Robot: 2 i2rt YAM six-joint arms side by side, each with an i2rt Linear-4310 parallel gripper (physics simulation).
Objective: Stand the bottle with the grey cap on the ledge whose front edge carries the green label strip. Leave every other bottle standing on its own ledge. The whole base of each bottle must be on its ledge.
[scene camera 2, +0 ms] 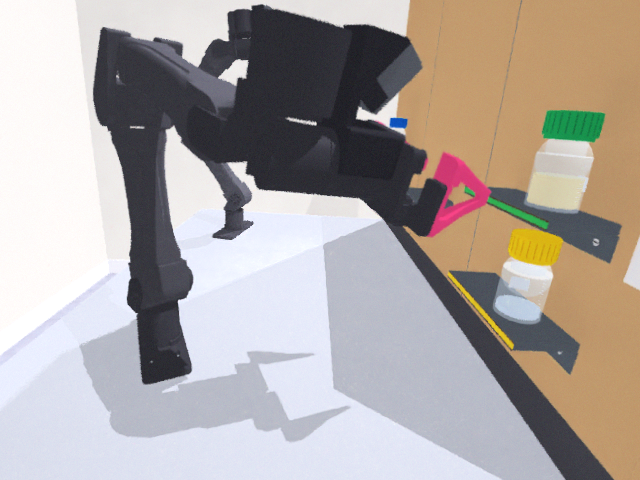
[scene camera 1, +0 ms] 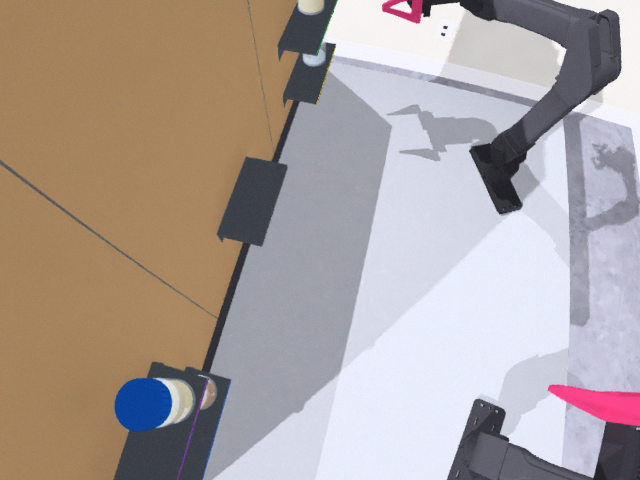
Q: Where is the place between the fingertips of my right gripper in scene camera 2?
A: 453,179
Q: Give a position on a yellow-strip ledge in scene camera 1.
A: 305,83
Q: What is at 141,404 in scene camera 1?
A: A blue-capped bottle.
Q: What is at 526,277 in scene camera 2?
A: A yellow-capped bottle.
